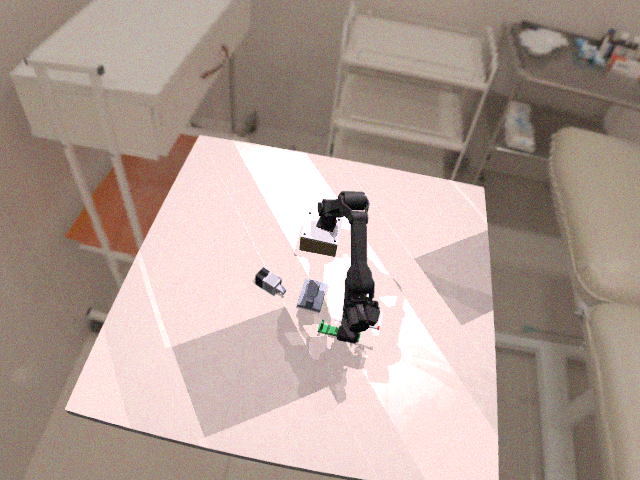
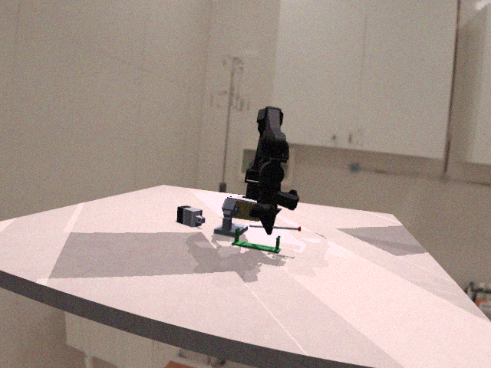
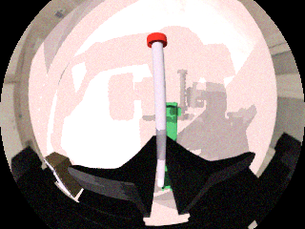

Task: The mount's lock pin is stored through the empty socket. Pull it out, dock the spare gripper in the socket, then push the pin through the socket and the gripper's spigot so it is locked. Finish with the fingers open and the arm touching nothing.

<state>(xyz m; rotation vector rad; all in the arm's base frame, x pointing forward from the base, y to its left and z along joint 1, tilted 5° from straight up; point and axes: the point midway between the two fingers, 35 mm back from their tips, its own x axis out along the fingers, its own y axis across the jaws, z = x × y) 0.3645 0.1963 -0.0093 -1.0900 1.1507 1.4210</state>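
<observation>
My gripper tip is now 1 cm short of the green rack, 3 cm to the left of it and 2 cm above it. From my gripper tip the other things lie so: grey mount: 7 cm behind, 16 cm to the right, 1 cm above; then spare gripper: 7 cm behind, 30 cm to the right, 1 cm below.
</observation>
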